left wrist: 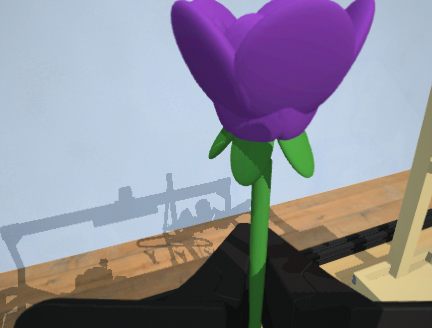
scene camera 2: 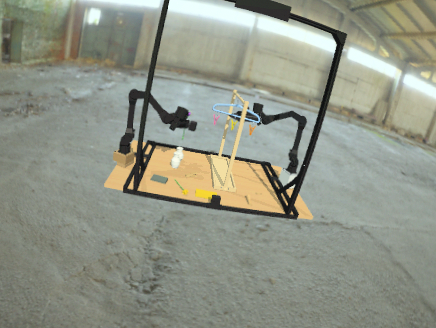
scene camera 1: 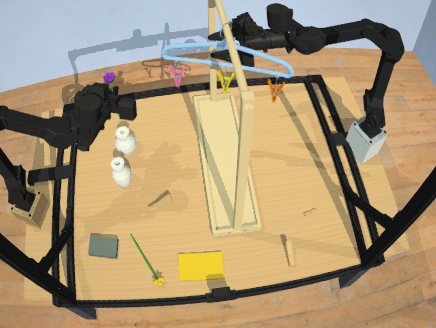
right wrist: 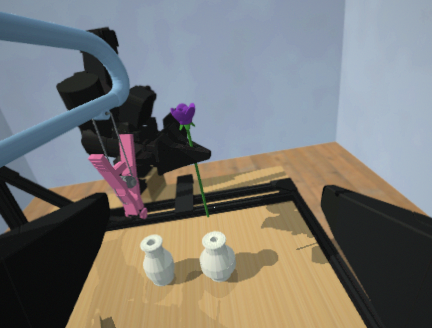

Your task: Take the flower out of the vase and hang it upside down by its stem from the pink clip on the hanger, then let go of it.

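Seen in the pictures: left gripper, fingertip midpoint: (left wrist: 250,234) (scene camera 2: 187,122) (scene camera 1: 117,87) (right wrist: 210,154); right gripper, fingertip midpoint: (scene camera 2: 228,115) (right wrist: 217,199); left arm's base, link origin: (scene camera 2: 124,151) (scene camera 1: 25,201); right arm's base, link origin: (scene camera 2: 291,171) (scene camera 1: 370,128).
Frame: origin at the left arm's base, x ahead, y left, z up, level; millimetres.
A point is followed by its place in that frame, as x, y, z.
Observation:
The purple flower (scene camera 1: 109,77) @(263, 305, 262) (left wrist: 280,65) @(263, 289, 261) (right wrist: 183,114) @(278, 311, 263) is upright, bloom up. My left gripper (scene camera 1: 116,102) (left wrist: 250,234) @(262, 333, 195) (right wrist: 210,154) @(262, 333, 195) is shut on its green stem, just below the bloom. The stem's lower end hangs free above two white vases (scene camera 1: 125,141) @(265, 295, -11) (right wrist: 217,260) @(275, 319, -15) on the table. The pink clip (scene camera 1: 177,75) @(449, 327, 272) (scene camera 2: 216,119) @(455, 325, 272) (right wrist: 127,150) @(436, 333, 289) hangs from the left end of the blue hanger (scene camera 1: 190,45) @(488, 326, 380) (scene camera 2: 215,106) @(429, 328, 352) (right wrist: 60,37) @(465, 336, 370) and holds nothing. My right gripper (scene camera 1: 212,46) @(505, 424, 300) (right wrist: 217,199) @(505, 424, 300) is open and empty at the hanger; the clip shows ahead of it, near its left finger in the wrist view.
A yellow clip (scene camera 1: 225,81) @(568, 328, 272) and an orange clip (scene camera 1: 275,91) @(689, 325, 272) hang farther along the hanger. The wooden stand (scene camera 1: 244,165) @(654, 107, 271) rises mid-table. A yellow flower (scene camera 1: 144,255) @(419, -27, -66), a yellow sheet (scene camera 1: 201,266) @(581, -15, -71), a grey block (scene camera 1: 103,246) @(295, -38, -62) and small wooden pieces (scene camera 1: 161,200) @(425, 149, -54) lie on the table.

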